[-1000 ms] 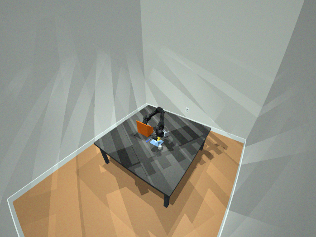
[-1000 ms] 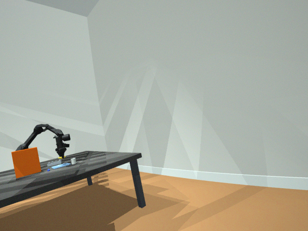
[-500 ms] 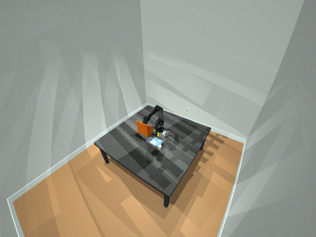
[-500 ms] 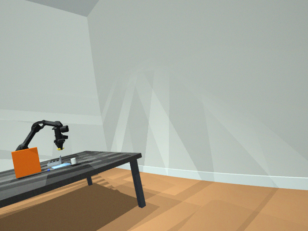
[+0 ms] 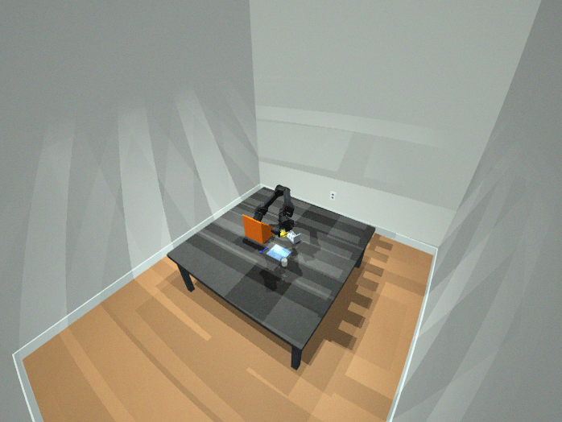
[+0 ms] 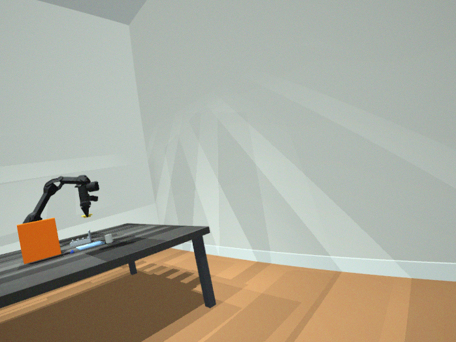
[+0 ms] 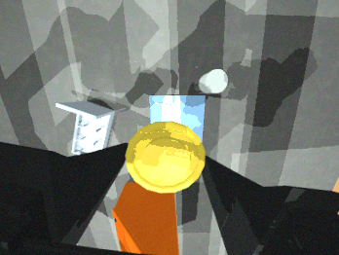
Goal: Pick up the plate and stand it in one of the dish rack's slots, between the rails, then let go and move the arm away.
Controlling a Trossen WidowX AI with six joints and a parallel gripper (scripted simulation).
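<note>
The grey dish rack is 180 mm to the left of my gripper tip, 160 mm below it and 20 mm behind it. Round my gripper tip: white cup 160 mm below, 110 mm to the right, 70 mm ahead; then light blue mat 180 mm below, 30 mm to the right, 20 mm behind; then yellow plate 10 mm above.
</note>
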